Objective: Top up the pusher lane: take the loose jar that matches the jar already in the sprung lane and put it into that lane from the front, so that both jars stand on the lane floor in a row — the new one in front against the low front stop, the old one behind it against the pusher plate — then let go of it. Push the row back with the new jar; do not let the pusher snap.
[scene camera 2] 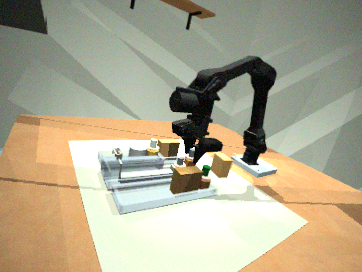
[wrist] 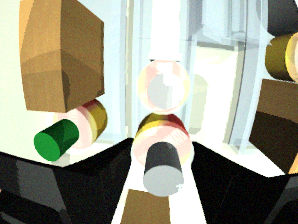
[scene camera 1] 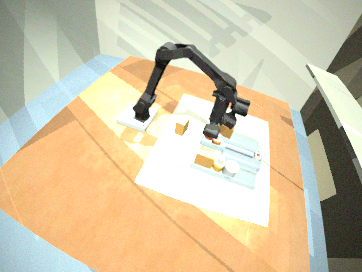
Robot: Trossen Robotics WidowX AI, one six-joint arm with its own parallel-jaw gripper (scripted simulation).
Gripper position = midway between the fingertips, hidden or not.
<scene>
In view: my gripper (scene camera 2: 190,160) and a brown box (scene camera 2: 184,179).
My gripper is seen too in the wrist view (wrist: 161,145).
</scene>
